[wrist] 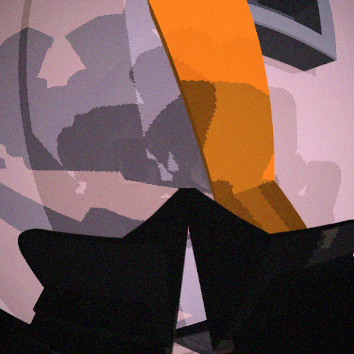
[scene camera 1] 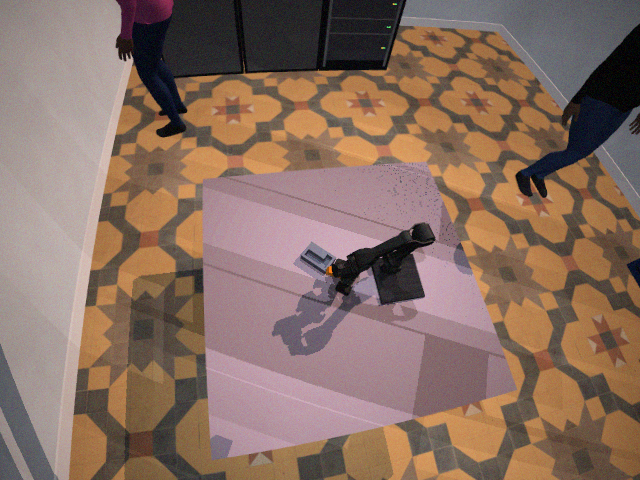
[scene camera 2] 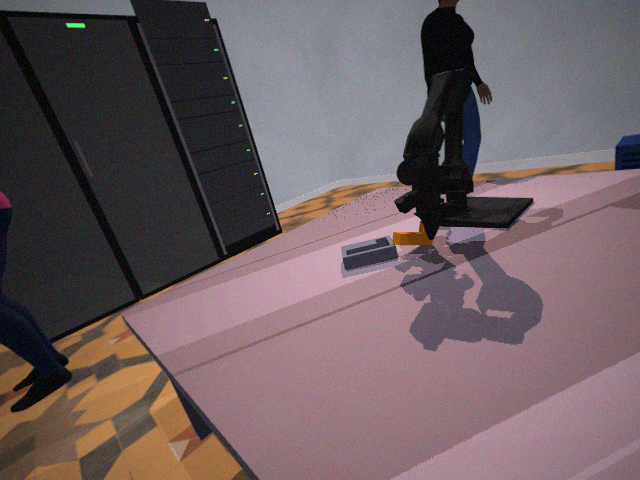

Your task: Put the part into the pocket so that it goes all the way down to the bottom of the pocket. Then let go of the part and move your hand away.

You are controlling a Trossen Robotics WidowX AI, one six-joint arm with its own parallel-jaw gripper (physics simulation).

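The part is an orange L-shaped piece. It lies on the pink table top between the arm and the pocket. The pocket is a grey block with an L-shaped recess, and the recess holds nothing. My gripper is shut with nothing between the fingers. It points down at the table right beside the part's near end, and the part passes the right finger on its outside. In the wrist view the fingertips meet in front of the bare table.
The arm's black base plate lies behind the gripper. Dark server cabinets stand at the wall. People stand on the patterned floor beyond the table's edges.
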